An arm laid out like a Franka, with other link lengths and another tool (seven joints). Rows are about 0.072 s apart.
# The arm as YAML. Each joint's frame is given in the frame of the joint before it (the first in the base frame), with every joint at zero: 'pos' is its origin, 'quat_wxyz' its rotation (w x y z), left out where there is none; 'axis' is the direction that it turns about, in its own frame. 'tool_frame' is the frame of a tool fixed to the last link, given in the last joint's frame.
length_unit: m
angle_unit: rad
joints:
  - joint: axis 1
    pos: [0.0, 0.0, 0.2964]
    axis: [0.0, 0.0, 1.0]
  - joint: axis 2
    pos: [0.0, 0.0, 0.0]
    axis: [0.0, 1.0, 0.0]
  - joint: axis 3
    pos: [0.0, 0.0, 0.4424]
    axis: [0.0, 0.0, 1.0]
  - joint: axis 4
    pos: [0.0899, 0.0, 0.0]
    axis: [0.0, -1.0, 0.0]
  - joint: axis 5
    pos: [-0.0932, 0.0, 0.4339]
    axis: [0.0, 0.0, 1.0]
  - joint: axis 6
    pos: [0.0, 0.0, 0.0]
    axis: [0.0, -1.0, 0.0]
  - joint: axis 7
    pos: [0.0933, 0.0, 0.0]
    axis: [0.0, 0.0, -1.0]
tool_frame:
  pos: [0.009, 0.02, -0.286]
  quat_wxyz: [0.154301, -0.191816, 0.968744, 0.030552]
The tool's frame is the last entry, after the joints.
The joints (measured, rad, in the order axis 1, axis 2, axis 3, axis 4, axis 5, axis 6, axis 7), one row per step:
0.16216 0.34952 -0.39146 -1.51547 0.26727 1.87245 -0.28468
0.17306 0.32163 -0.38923 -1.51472 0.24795 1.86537 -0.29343
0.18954 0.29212 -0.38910 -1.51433 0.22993 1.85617 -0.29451
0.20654 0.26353 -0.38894 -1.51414 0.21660 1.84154 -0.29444
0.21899 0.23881 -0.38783 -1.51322 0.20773 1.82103 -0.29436
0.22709 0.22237 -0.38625 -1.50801 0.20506 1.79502 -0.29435
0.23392 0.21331 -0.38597 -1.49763 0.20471 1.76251 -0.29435
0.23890 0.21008 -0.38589 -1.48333 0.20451 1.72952 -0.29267
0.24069 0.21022 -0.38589 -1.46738 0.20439 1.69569 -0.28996
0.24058 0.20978 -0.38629 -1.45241 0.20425 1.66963 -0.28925
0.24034 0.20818 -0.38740 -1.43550 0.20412 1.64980 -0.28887
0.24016 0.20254 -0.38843 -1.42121 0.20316 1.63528 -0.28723
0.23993 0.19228 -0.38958 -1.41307 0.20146 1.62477 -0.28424
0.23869 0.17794 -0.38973 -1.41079 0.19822 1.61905 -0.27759
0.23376 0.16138 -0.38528 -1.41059 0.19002 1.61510 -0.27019
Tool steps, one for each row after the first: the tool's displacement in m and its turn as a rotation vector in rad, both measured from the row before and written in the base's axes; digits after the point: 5 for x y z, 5 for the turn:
-0.00494 0.00588 0.01967 -0.01173 -0.01790 0.02751
-0.00591 0.00879 0.02045 -0.00973 -0.01685 0.02286
-0.00760 0.01033 0.01898 -0.00396 -0.01145 0.02143
-0.00889 0.00872 0.01574 0.00084 -0.00346 0.01743
-0.00822 0.00767 0.01157 0.00537 0.00474 0.01354
-0.00776 0.00695 0.00851 0.00588 0.01279 0.01194
-0.00619 0.00566 0.00652 0.00409 0.01526 0.00863
-0.00564 0.00341 0.00502 0.00313 0.01786 0.00458
-0.00402 0.00125 0.00576 0.00186 0.01042 0.00323
-0.00224 0.00030 0.00828 0.00070 0.00121 0.00211
-0.00229 -0.00037 0.01015 0.00042 -0.00506 0.00016
-0.00354 -0.00126 0.01037 0.00107 -0.00714 -0.00233
-0.00437 -0.00235 0.01034 0.00105 -0.00930 -0.00704
-0.00506 -0.00356 0.01042 -0.00247 -0.01016 -0.00737

